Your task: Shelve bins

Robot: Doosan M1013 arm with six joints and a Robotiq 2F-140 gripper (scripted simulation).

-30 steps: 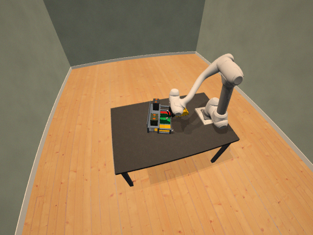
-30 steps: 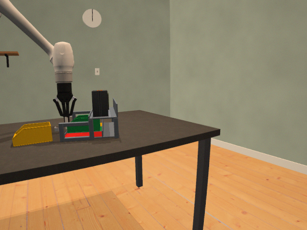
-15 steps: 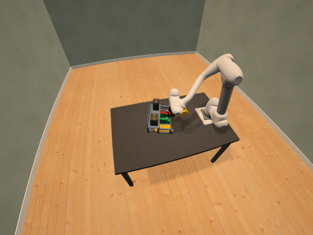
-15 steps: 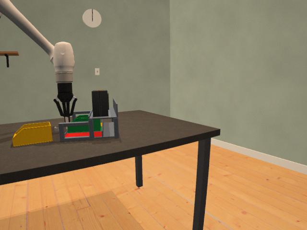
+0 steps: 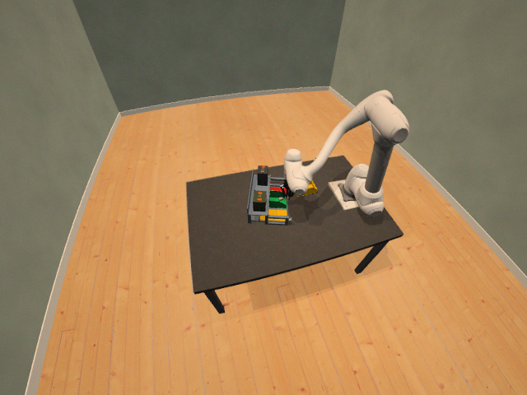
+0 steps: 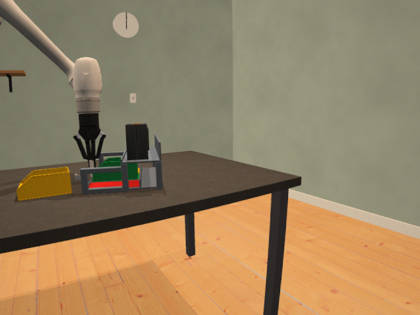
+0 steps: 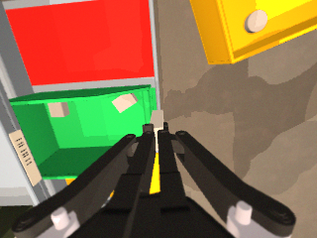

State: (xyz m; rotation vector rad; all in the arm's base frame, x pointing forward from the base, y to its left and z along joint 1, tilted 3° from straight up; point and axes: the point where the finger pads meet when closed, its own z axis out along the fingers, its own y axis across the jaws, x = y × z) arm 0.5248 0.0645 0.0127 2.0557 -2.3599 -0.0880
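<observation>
Now: hand 16 cm past the yellow bin, 13 cm to the left of it and 1 cm above it. Also, from my hand: green bin 9 cm ahead, 1 cm to the right, 1 cm below.
</observation>
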